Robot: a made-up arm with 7 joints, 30 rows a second.
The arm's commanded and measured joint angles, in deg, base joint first. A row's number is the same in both.
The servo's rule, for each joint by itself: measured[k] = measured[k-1] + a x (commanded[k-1-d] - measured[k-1]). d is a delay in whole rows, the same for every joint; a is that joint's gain. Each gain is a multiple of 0.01, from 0.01 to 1. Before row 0 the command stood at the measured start. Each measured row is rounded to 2 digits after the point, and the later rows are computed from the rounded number. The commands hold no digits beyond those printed.
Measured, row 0: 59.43 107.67 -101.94 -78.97 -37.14 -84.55 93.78
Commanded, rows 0 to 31: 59.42 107.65 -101.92 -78.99 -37.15 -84.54 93.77; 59.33 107.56 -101.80 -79.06 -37.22 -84.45 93.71; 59.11 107.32 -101.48 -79.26 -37.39 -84.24 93.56; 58.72 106.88 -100.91 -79.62 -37.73 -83.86 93.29; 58.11 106.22 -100.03 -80.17 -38.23 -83.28 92.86; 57.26 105.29 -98.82 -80.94 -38.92 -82.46 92.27; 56.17 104.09 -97.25 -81.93 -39.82 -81.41 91.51; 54.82 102.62 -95.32 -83.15 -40.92 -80.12 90.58; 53.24 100.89 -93.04 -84.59 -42.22 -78.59 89.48; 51.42 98.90 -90.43 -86.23 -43.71 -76.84 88.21; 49.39 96.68 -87.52 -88.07 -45.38 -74.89 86.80; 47.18 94.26 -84.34 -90.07 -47.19 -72.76 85.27; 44.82 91.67 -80.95 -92.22 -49.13 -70.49 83.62; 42.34 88.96 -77.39 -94.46 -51.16 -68.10 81.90; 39.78 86.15 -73.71 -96.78 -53.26 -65.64 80.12; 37.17 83.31 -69.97 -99.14 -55.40 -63.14 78.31; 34.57 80.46 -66.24 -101.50 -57.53 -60.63 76.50; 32.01 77.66 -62.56 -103.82 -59.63 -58.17 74.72; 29.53 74.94 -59.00 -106.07 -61.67 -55.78 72.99; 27.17 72.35 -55.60 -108.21 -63.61 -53.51 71.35; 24.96 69.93 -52.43 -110.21 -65.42 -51.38 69.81; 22.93 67.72 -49.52 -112.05 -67.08 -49.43 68.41; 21.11 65.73 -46.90 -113.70 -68.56 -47.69 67.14; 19.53 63.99 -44.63 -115.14 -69.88 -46.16 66.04; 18.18 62.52 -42.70 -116.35 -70.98 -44.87 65.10; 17.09 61.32 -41.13 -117.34 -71.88 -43.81 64.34; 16.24 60.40 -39.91 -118.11 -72.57 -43.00 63.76; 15.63 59.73 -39.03 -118.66 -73.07 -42.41 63.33; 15.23 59.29 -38.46 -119.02 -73.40 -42.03 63.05; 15.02 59.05 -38.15 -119.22 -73.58 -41.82 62.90; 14.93 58.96 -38.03 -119.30 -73.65 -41.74 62.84; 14.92 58.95 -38.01 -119.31 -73.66 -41.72 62.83
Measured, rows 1 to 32: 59.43 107.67 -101.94 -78.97 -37.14 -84.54 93.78; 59.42 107.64 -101.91 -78.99 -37.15 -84.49 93.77; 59.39 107.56 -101.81 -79.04 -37.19 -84.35 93.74; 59.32 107.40 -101.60 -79.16 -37.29 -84.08 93.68; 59.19 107.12 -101.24 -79.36 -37.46 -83.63 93.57; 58.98 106.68 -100.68 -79.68 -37.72 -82.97 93.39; 58.67 106.06 -99.89 -80.13 -38.10 -82.10 93.13; 58.25 105.23 -98.84 -80.73 -38.61 -80.99 92.77; 57.70 104.19 -97.51 -81.50 -39.26 -79.65 92.31; 57.01 102.92 -95.88 -82.45 -40.06 -78.08 91.74; 56.17 101.42 -93.96 -83.57 -41.02 -76.29 91.05; 55.18 99.70 -91.75 -84.87 -42.13 -74.31 90.24; 54.04 97.77 -89.27 -86.34 -43.39 -72.17 89.31; 52.75 95.66 -86.54 -87.96 -44.79 -69.89 88.27; 51.32 93.38 -83.59 -89.72 -46.31 -67.51 87.13; 49.76 90.96 -80.46 -91.60 -47.95 -65.06 85.90; 48.09 88.44 -77.19 -93.58 -49.67 -62.58 84.58; 46.32 85.85 -73.83 -95.63 -51.46 -60.11 83.20; 44.47 83.23 -70.42 -97.72 -53.30 -57.69 81.77; 42.57 80.62 -67.01 -99.82 -55.16 -55.35 80.31; 40.63 78.05 -63.66 -101.90 -57.01 -53.13 78.84; 38.68 75.57 -60.41 -103.93 -58.82 -51.06 77.38; 36.75 73.21 -57.30 -105.88 -60.57 -49.17 75.95; 34.86 71.00 -54.39 -107.73 -62.25 -47.48 74.56; 33.03 68.96 -51.70 -109.45 -63.82 -46.02 73.24; 31.28 67.13 -49.27 -111.03 -65.27 -44.78 71.99; 29.63 65.51 -47.12 -112.45 -66.58 -43.78 70.84; 28.09 64.12 -45.26 -113.69 -67.75 -43.01 69.79; 26.68 62.96 -43.70 -114.76 -68.77 -42.46 68.85; 25.40 62.02 -42.42 -115.65 -69.64 -42.10 68.02; 24.25 61.29 -41.41 -116.38 -70.36 -41.90 67.29; 23.22 60.73 -40.63 -116.97 -70.95 -41.80 66.67
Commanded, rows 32 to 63: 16.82 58.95 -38.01 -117.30 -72.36 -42.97 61.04; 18.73 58.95 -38.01 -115.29 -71.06 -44.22 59.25; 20.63 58.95 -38.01 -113.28 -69.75 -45.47 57.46; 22.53 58.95 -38.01 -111.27 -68.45 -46.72 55.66; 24.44 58.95 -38.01 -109.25 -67.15 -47.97 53.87; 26.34 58.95 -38.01 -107.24 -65.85 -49.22 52.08; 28.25 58.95 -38.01 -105.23 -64.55 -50.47 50.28; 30.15 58.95 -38.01 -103.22 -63.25 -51.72 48.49; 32.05 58.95 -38.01 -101.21 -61.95 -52.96 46.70; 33.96 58.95 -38.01 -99.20 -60.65 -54.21 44.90; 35.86 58.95 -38.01 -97.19 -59.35 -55.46 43.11; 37.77 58.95 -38.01 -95.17 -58.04 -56.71 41.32; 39.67 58.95 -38.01 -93.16 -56.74 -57.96 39.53; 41.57 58.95 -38.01 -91.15 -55.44 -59.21 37.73; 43.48 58.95 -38.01 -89.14 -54.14 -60.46 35.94; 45.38 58.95 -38.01 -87.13 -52.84 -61.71 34.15; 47.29 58.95 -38.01 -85.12 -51.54 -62.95 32.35; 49.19 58.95 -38.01 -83.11 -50.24 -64.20 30.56; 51.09 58.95 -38.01 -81.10 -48.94 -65.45 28.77; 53.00 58.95 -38.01 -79.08 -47.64 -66.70 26.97; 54.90 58.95 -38.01 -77.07 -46.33 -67.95 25.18; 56.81 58.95 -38.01 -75.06 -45.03 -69.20 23.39; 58.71 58.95 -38.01 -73.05 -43.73 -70.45 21.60; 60.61 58.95 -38.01 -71.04 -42.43 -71.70 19.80; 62.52 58.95 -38.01 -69.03 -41.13 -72.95 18.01; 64.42 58.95 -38.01 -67.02 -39.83 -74.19 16.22; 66.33 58.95 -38.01 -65.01 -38.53 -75.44 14.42; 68.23 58.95 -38.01 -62.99 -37.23 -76.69 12.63; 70.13 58.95 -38.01 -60.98 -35.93 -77.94 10.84; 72.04 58.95 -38.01 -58.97 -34.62 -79.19 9.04; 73.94 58.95 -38.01 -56.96 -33.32 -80.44 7.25; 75.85 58.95 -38.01 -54.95 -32.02 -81.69 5.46
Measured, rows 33 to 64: 22.52 60.30 -40.03 -117.04 -71.20 -42.46 65.88; 22.10 59.98 -39.57 -116.69 -71.17 -43.45 64.95; 21.94 59.73 -39.21 -116.01 -70.91 -44.58 63.90; 22.00 59.54 -38.93 -115.06 -70.47 -45.78 62.75; 22.27 59.40 -38.72 -113.90 -69.87 -47.01 61.51; 22.72 59.29 -38.56 -112.57 -69.15 -48.25 60.19; 23.33 59.21 -38.43 -111.10 -68.32 -49.49 58.80; 24.08 59.15 -38.33 -109.52 -67.41 -50.74 57.36; 24.96 59.10 -38.26 -107.86 -66.43 -51.98 55.87; 25.95 59.06 -38.20 -106.13 -65.39 -53.23 54.33; 27.04 59.03 -38.16 -104.34 -64.30 -54.48 52.76; 28.22 59.01 -38.13 -102.51 -63.17 -55.73 51.16; 29.48 59.00 -38.10 -100.64 -62.01 -56.98 49.53; 30.81 58.99 -38.08 -98.74 -60.83 -58.23 47.88; 32.20 58.98 -38.06 -96.82 -59.63 -59.48 46.21; 33.65 58.97 -38.05 -94.88 -58.41 -60.73 44.52; 35.15 58.97 -38.04 -92.93 -57.17 -61.97 42.82; 36.69 58.97 -38.03 -90.97 -55.92 -63.22 41.10; 38.27 58.97 -38.03 -89.00 -54.66 -64.47 39.37; 39.89 58.97 -38.03 -87.02 -53.40 -65.72 37.63; 41.54 58.97 -38.03 -85.03 -52.13 -66.97 35.89; 43.22 58.97 -38.03 -83.04 -50.85 -68.22 34.14; 44.92 58.97 -38.03 -81.04 -49.57 -69.47 32.38; 46.65 58.97 -38.03 -79.04 -48.28 -70.72 30.62; 48.40 58.97 -38.03 -77.04 -46.99 -71.97 28.85; 50.16 58.97 -38.03 -75.04 -45.70 -73.21 27.08; 51.94 58.97 -38.03 -73.03 -44.41 -74.46 25.31; 53.73 58.97 -38.03 -71.02 -43.12 -75.71 23.53; 55.53 58.97 -38.03 -69.01 -41.83 -76.96 21.75; 57.35 58.97 -38.03 -67.00 -40.53 -78.21 19.97; 59.17 58.97 -38.03 -64.99 -39.23 -79.46 18.19; 61.00 58.97 -38.03 -62.98 -37.93 -80.71 16.41
